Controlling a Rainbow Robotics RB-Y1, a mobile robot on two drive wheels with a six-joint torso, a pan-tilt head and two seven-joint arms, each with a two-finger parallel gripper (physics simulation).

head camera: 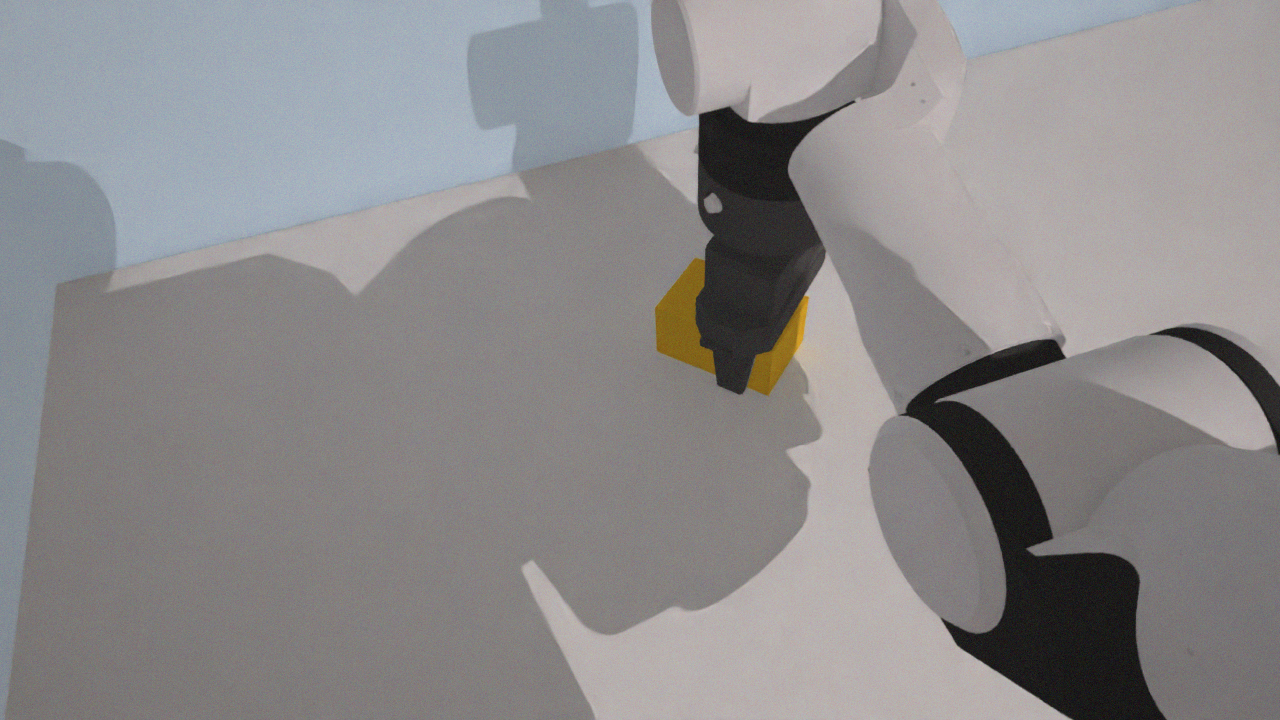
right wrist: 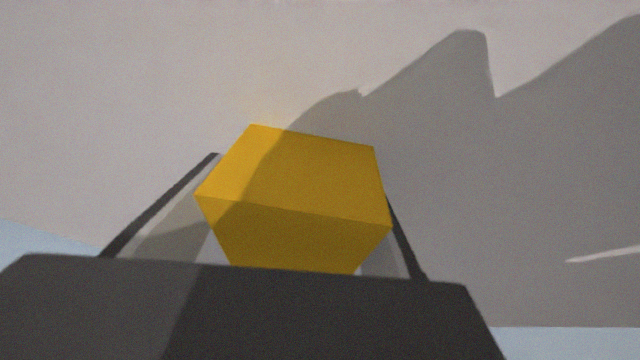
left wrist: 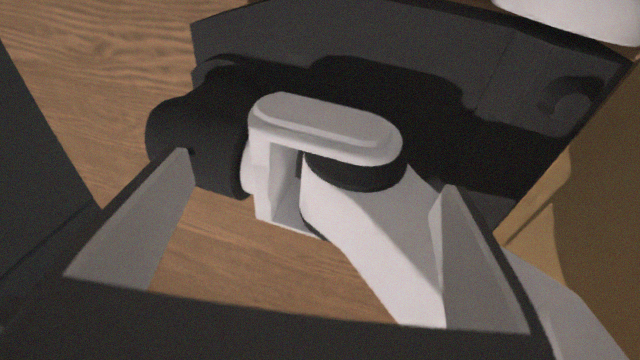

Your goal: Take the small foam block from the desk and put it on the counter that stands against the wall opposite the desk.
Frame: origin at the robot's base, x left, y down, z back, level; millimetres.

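Where they show: left gripper, fingertip midpoint: [left wrist: 315, 183]; right gripper, fingertip midpoint: [head camera: 755, 347] [right wrist: 295, 175].
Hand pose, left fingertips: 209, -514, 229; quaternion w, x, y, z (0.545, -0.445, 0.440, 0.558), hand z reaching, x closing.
After its pixels a point has its place, as x, y, z.
The foam block [head camera: 677, 313] @(-189, -955, -447) [right wrist: 300, 175] @(-257, -940, -407) is a yellow box on the pale counter [head camera: 268, 447] @(101, -910, -483) [right wrist: 125, 75] @(-326, -910, -447); it seems to rest on the top. My right gripper [head camera: 735, 360] @(-245, -912, -431) [right wrist: 295, 175] @(-245, -912, -431) points down over it. Its fingers are open, one on each side of the block, and stand wider than the block in the right wrist view. In the head camera the gripper hides the block's middle and the far finger. My left gripper [left wrist: 315, 183] @(209, -514, 229) is open and empty, above the wooden floor. The desk does not show in a recognisable way.
A light blue wall [head camera: 268, 107] @(38, -1015, -735) runs along the counter's far edge and shows beyond its left edge. Arm shadows lie across the counter. In the left wrist view, dark and white robot parts [left wrist: 325, 120] @(101, -293, 274) stand over the wooden floor [left wrist: 100, 60] @(-56, 0, 1045), with a tan surface [left wrist: 600, 200] @(51, -223, -143) at right.
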